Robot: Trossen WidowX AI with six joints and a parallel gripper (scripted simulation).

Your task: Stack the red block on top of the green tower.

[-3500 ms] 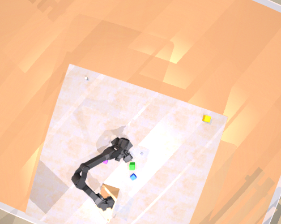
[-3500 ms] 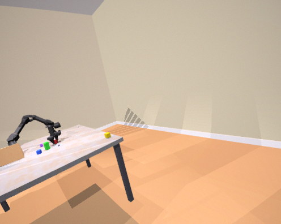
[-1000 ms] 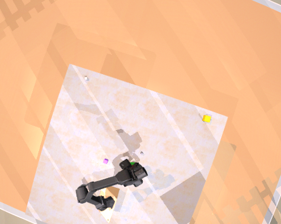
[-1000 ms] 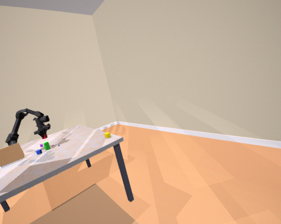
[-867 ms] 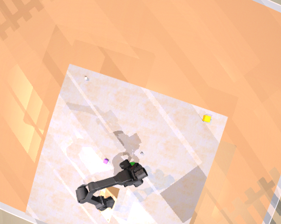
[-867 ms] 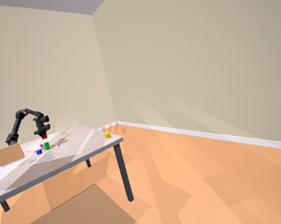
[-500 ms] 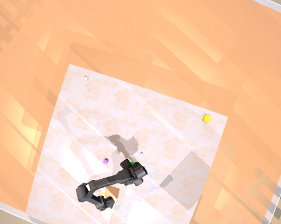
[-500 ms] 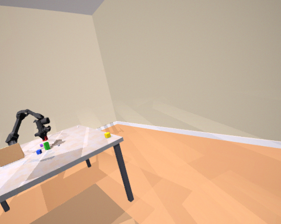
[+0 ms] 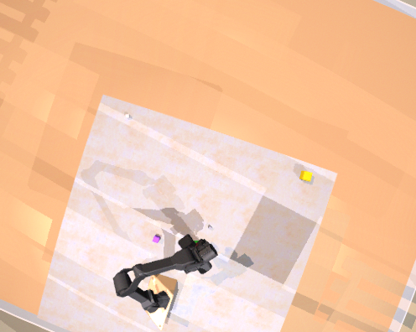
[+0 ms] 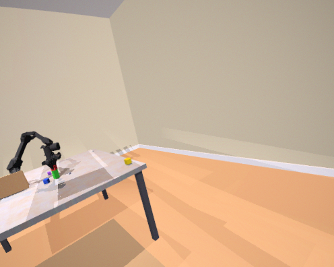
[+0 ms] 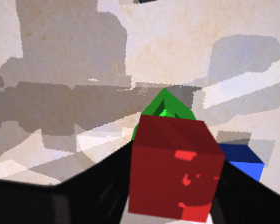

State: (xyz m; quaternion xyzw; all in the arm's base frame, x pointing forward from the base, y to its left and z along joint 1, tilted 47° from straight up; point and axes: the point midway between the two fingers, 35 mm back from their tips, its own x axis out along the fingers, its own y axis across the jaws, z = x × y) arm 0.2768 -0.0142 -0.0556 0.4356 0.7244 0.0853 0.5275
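My gripper tip is 1 cm below the red block. Round my gripper tip: blue block (9 cm behind, 7 cm below, 4 cm to the right); then small purple block (20 cm to the left, 7 cm below, 5 cm behind); then yellow block (52 cm ahead, 39 cm to the right, 6 cm below).
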